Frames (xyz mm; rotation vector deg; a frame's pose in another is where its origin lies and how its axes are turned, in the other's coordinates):
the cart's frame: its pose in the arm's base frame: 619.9 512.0 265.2 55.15 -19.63 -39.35
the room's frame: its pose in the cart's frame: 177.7 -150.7 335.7 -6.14 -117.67 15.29
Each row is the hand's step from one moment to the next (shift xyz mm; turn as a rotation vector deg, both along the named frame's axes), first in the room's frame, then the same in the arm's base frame.
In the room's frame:
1: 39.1 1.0 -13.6 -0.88 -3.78 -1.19
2: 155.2 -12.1 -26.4 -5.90 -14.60 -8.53
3: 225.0 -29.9 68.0 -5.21 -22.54 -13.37
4: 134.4 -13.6 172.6 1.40 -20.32 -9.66
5: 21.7 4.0 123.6 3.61 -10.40 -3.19
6: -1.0 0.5 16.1 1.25 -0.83 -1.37
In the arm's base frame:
1: -23.0 -16.5 30.2 -0.58 -2.92 -2.76
2: -111.3 -51.7 99.4 1.42 -14.13 -10.92
3: -215.1 5.9 99.1 -0.66 -22.56 -14.31
4: -186.1 114.5 16.9 -6.29 -19.28 -9.84
5: -70.4 100.7 -25.8 -6.20 -8.86 -3.80
6: -6.3 13.7 -5.8 -0.72 -1.77 0.69

